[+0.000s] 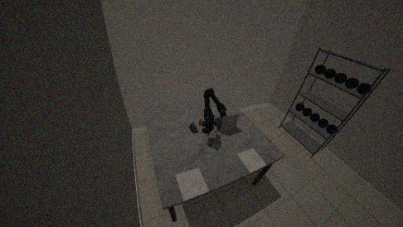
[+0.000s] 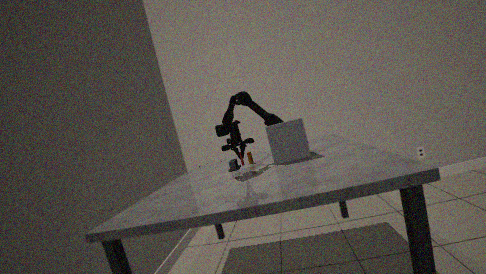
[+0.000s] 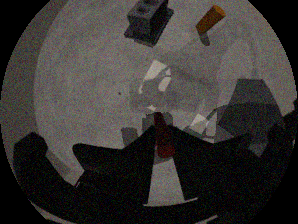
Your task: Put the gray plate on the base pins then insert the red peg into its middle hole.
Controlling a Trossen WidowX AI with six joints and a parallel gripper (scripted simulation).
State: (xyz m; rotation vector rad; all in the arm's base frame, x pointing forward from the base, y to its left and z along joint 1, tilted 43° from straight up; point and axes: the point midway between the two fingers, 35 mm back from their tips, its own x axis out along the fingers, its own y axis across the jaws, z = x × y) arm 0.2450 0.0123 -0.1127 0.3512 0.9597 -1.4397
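The gray plate is 190 mm to the right of my gripper tip, 80 mm ahead of it and 40 mm below it. Round my gripper tip: red peg: right at my gripper tip; then small orange piece: 230 mm to the right, 40 mm below, 40 mm behind.
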